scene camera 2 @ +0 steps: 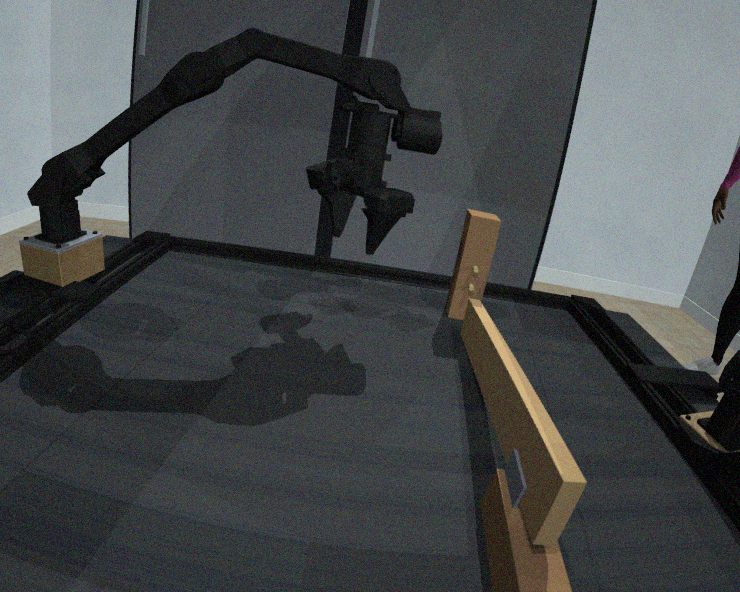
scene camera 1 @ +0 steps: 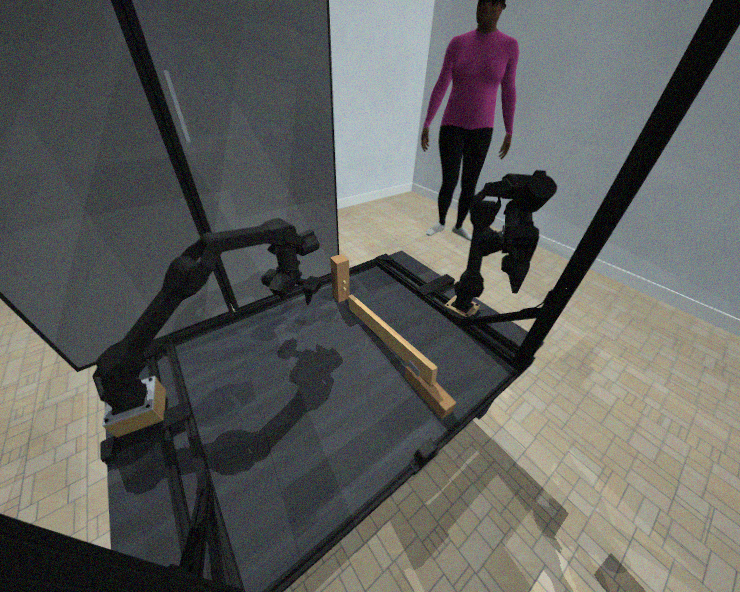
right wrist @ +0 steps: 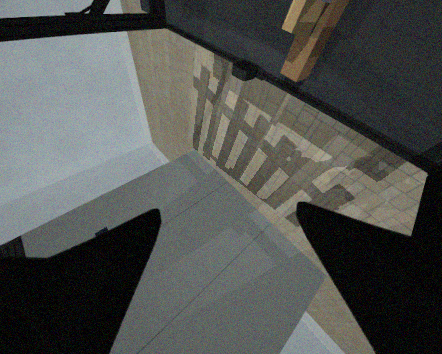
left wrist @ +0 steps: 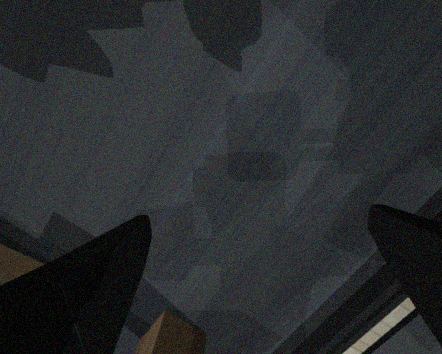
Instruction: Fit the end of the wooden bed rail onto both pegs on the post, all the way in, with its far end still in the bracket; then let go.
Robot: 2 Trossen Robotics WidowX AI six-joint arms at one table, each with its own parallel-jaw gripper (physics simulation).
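Places are measured from the left arm's base along level axes (x ahead, y left, z up), in metres.
Pixels of known places: left gripper, between the fingertips: (scene camera 2: 352,245) (scene camera 1: 295,301) (left wrist: 257,220); right gripper, between the fingertips: (scene camera 1: 516,287) (right wrist: 228,211); left arm's base, origin of its link: (scene camera 2: 61,236) (scene camera 1: 130,398); right arm's base, origin of its link: (scene camera 2: 724,433) (scene camera 1: 462,305).
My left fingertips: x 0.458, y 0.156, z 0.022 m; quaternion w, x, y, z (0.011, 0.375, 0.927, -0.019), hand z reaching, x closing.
Note:
Ahead of a thing's pixels: the offset from my left fingertips to its top centre. "spot": to the spot under its first point.
The wooden bed rail (scene camera 1: 394,341) (scene camera 2: 524,410) stands on edge. Its post-side end is low in front of the post (scene camera 1: 339,280) (scene camera 2: 475,246) (left wrist: 187,335). Both pegs @[spot: dz -0.028, dx +0.198, dy +0.055 m] (scene camera 1: 344,284) (scene camera 2: 473,279) show bare above that end. The rail's other end sits at the grey bracket @[spot: dz -0.039, dx +0.231, dy -0.377 m] (scene camera 2: 518,480) on a wooden block @[dz -0.035, dx +0.249, dy -0.422 m] (scene camera 1: 441,402) (right wrist: 300,67); its seating there is partly hidden. My left gripper (scene camera 1: 292,295) (scene camera 2: 353,244) (left wrist: 257,220) is open and empty, above the table to the left of the post. My right gripper (scene camera 1: 513,282) (right wrist: 228,211) is open and empty, high at the right, away from the rail.
A black frame rail (scene camera 1: 296,558) (scene camera 2: 394,271) edges the dark table. A slanting black frame beam (scene camera 1: 617,179) rises at the right in scene camera 1. A person in a magenta top (scene camera 1: 478,80) stands behind the table. A dark panel (scene camera 1: 271,123) (scene camera 2: 481,123) stands behind the left arm.

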